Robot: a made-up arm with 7 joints.
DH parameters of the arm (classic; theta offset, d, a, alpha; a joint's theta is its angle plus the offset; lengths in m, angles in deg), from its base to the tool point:
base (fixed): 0 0 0 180
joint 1: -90 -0.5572 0.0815 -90
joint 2: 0 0.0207 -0.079 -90
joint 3: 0 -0.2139 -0.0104 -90
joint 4: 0 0.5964 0.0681 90
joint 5: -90 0.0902 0.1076 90
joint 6: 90 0.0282 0.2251 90
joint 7: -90 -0.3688 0.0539 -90
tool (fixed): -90 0.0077 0 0
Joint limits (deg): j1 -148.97..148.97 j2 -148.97..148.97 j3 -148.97..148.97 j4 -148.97..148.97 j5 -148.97..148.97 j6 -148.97..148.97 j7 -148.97..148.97
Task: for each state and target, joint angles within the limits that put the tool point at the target. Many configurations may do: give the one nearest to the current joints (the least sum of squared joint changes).
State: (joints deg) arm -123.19 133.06 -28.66 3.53 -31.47 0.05 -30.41
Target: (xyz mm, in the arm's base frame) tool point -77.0 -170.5 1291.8
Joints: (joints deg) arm -110.63 93.54 -52.89 17.34 -56.83 10.26 -31.39
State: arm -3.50 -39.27 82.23 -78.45 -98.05 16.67 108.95
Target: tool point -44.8 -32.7 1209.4
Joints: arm -1.72 -59.41 76.43 -70.94 -108.06 23.40 107.61
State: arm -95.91 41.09 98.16 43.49 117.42 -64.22 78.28
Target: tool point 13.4 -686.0 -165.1
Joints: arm -81.88 56.06 82.28 57.82 117.18 -78.68 78.65
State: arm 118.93 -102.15 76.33 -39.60 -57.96 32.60 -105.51
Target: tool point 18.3 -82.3 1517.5
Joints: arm 121.89 -92.90 99.88 -36.86 -30.69 32.01 -112.53
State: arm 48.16 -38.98 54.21 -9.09 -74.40 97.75 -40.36
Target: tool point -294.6 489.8 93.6
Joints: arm 72.77 -11.43 19.30 -24.45 -65.44 110.59 -38.05
